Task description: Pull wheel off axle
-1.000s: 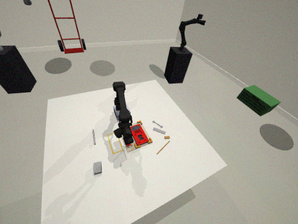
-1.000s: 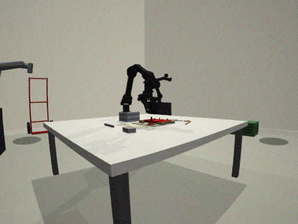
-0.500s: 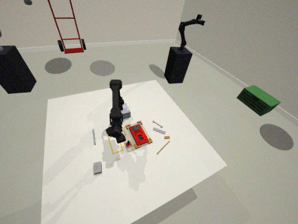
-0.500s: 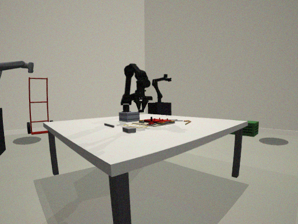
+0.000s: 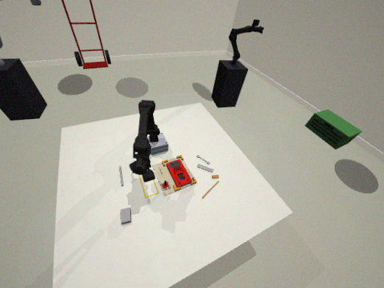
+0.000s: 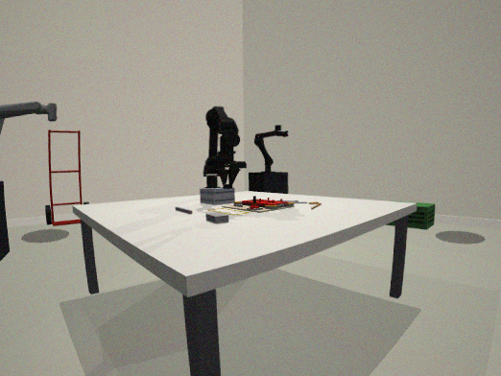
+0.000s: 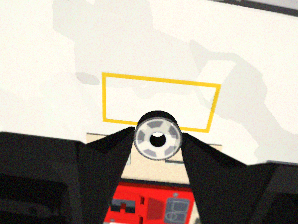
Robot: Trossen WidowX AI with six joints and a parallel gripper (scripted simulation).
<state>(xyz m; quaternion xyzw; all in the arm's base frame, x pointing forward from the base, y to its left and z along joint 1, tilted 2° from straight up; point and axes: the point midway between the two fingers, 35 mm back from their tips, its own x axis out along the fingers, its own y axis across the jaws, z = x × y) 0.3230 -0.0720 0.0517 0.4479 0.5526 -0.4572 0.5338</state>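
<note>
My gripper tip is now right at the wheel. The rest, counted from my gripper tip: grey block 19 cm ahead, 14 cm to the right, 9 cm below; wooden stick 12 cm ahead, 39 cm to the left, 10 cm below; grey bar 9 cm behind, 17 cm to the right, 10 cm below.
</note>
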